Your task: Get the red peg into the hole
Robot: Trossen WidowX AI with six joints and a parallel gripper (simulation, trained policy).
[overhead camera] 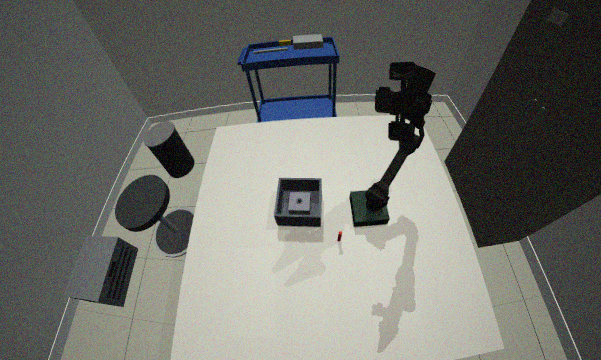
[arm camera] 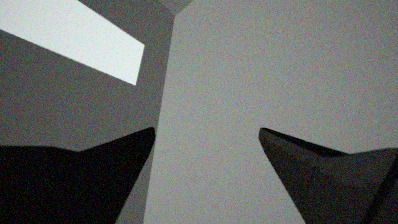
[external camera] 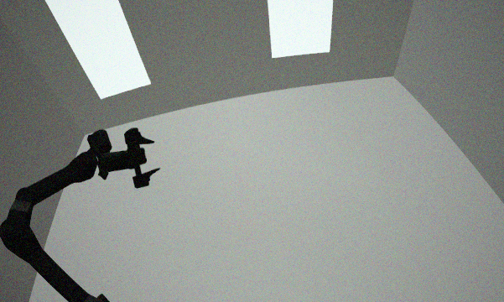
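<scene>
The red peg lies 8 cm ahead of my gripper tip, 4 cm to the left of it and 63 cm below it. The rest, counted from my gripper tip: grey plate: 25 cm ahead, 11 cm to the right, 62 cm below; then dark box: 25 cm ahead, 11 cm to the right, 64 cm below.
</scene>
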